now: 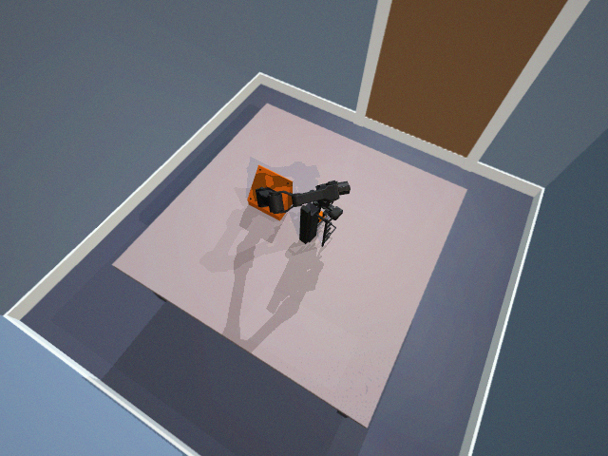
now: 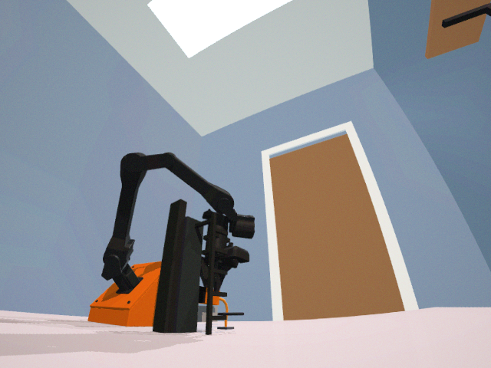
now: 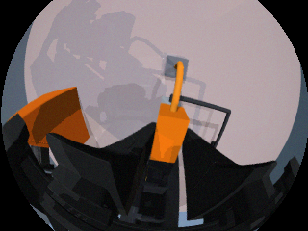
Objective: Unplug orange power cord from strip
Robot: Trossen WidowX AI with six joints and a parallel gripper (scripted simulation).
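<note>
The orange plug is 30 mm to the right of my gripper tip. Also, from my gripper tip: thin dark rack (100 mm to the right, 70 mm ahead, 40 mm above).
</note>
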